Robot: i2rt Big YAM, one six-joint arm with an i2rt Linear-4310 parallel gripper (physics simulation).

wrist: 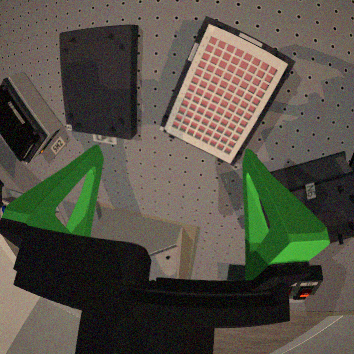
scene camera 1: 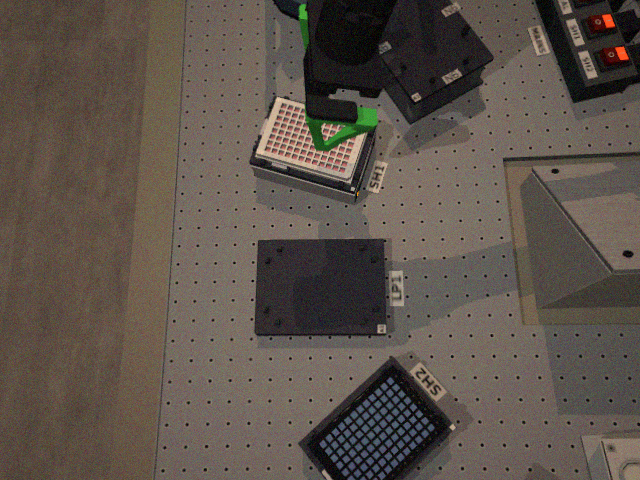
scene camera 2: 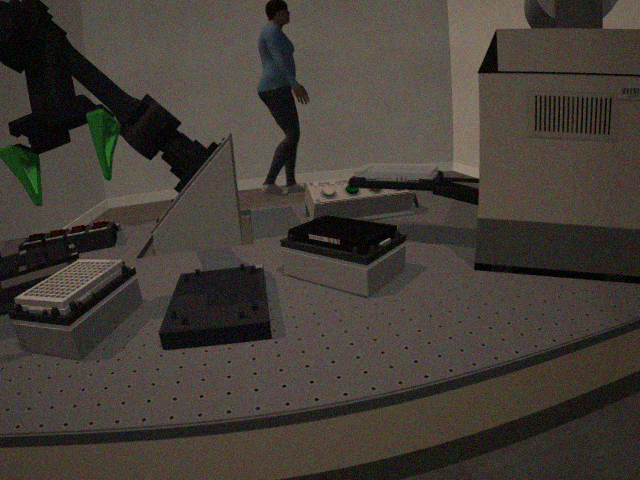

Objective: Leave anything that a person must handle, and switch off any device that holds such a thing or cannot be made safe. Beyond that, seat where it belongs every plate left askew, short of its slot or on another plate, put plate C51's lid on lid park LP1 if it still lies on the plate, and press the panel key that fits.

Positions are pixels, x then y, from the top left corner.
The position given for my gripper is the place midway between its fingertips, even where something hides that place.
my gripper: wrist 169, 152; scene camera 1 319, 112; scene camera 2 72, 192
plate with red wells: wrist 229, 80; scene camera 1; scene camera 2
same spot on plate with red wells: (scene camera 2: 73, 282) = (scene camera 1: 302, 143)
same spot on lid park LP1: (scene camera 2: 225, 306) = (wrist: 84, 58)
